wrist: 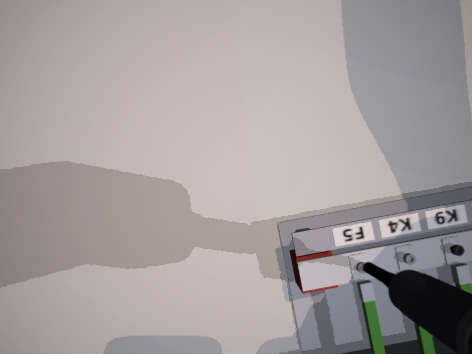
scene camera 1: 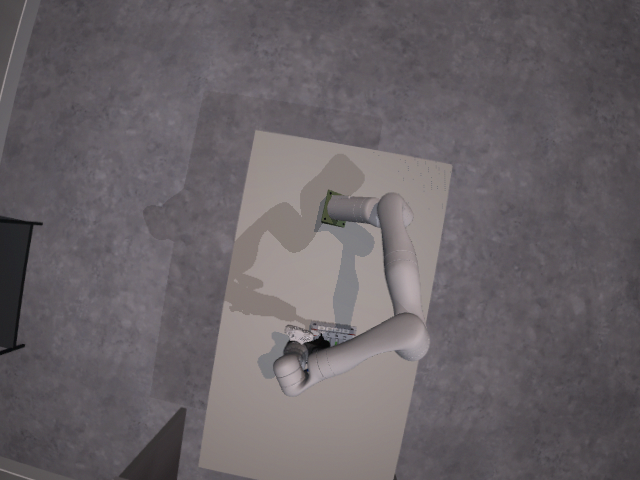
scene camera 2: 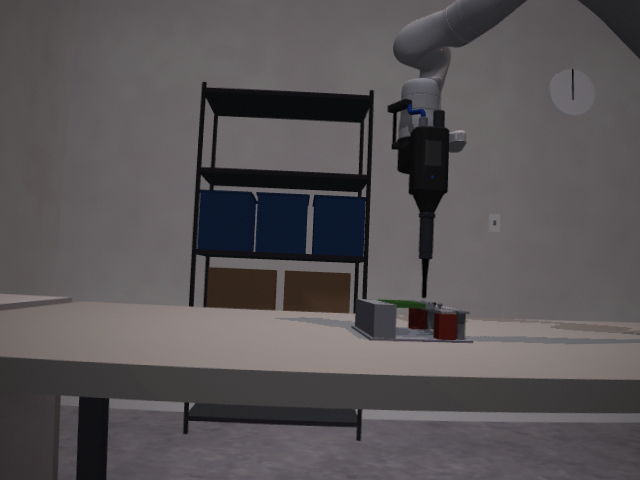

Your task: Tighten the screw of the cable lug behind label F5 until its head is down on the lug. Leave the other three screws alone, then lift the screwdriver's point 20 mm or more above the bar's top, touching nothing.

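Frame: origin at the arm's base, x ahead, y left, z up, level; centimetres.
Seen in the pictures: hand at its tool point: [wrist: 367, 267] [scene camera 1: 321, 334] [scene camera 2: 423, 298]; arm's base at its link origin: [scene camera 1: 336, 208].
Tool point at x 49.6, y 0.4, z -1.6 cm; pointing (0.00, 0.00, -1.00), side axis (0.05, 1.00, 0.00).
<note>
Pixels of each thing's top centre, then the offset from my tool point to it. "*": a spot on its surface instead.
- F5 label at its top centre: [wrist: 353, 234] dx -2.1, dy -0.2, dz -1.1 cm
- lug's screw at its top centre: [wrist: 363, 268] dx +0.1, dy -0.2, dz -0.3 cm
- screwdriver's point at a spot on its surface: [wrist: 367, 266] [scene camera 2: 425, 293] * dx -0.2, dy -0.2, dz +0.9 cm
- K4 screw at its top centre: [wrist: 411, 259] dx +0.1, dy +3.0, dz -0.4 cm
- darker K9 screw at its top centre: [wrist: 459, 250] dx +0.2, dy +6.2, dz -0.3 cm
- bar at a spot on its surface: [wrist: 325, 275] * dx +0.3, dy -2.6, dz -1.1 cm
- grey block at a spot on its surface: [scene camera 2: 376, 318] * dx +10.1, dy +13.4, dz -2.5 cm
In the wrist view, the F5 label [wrist: 353, 234] is upside down at the left end of the label strip. Its lug's screw [wrist: 359, 266] shows beside the screwdriver's point [wrist: 367, 266] [scene camera 2: 424, 296], which partly covers it. The screwdriver is upright in scene camera 2, its point a little above the level of the bar's parts; whether it touches the screw cannot be told. The K4 screw [wrist: 409, 258] and darker K9 screw [wrist: 457, 249] stand to the right. The bar [wrist: 325, 275] has red edges. The fourth screw is not identifiable. The tool has no fingers.
Green cables [wrist: 374, 325] [scene camera 2: 402, 303] run from the lugs. A grey block [scene camera 2: 376, 318] and red supports [scene camera 2: 445, 325] stand on the base plate. The arm's forearm [scene camera 1: 361, 350] passes over the panel in scene camera 1. A black shelf unit [scene camera 2: 284, 257] stands behind the table.
</note>
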